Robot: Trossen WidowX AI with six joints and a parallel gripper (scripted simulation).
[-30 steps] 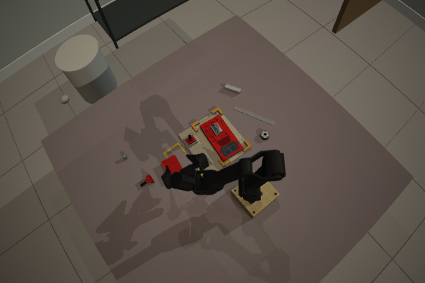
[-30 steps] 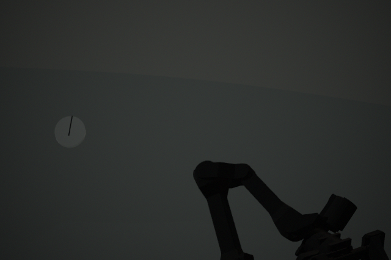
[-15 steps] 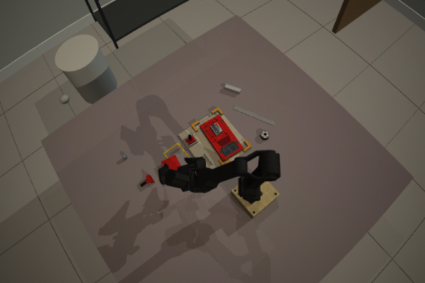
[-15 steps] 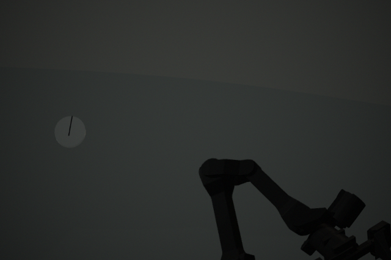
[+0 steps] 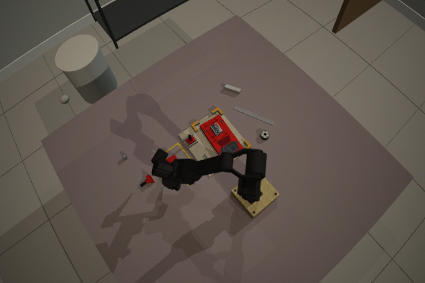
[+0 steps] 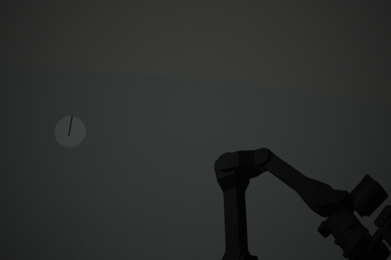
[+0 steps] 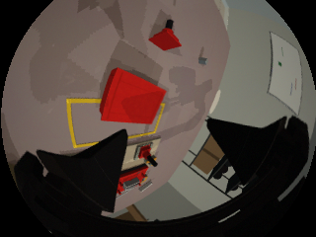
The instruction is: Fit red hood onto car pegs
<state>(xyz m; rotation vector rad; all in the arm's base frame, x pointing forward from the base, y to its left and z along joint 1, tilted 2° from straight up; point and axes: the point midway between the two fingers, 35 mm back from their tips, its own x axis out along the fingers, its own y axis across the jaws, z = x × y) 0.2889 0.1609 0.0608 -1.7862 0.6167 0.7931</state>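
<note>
Right now my gripper tip is 80 mm above the red hood. Round my gripper tip: small wheel (410 mm to the right, 150 mm behind, 80 mm below); then tiny grey piece (190 mm ahead, 140 mm to the left, 80 mm below); then grey engine block (250 mm to the right, 70 mm below, 10 mm ahead).
</note>
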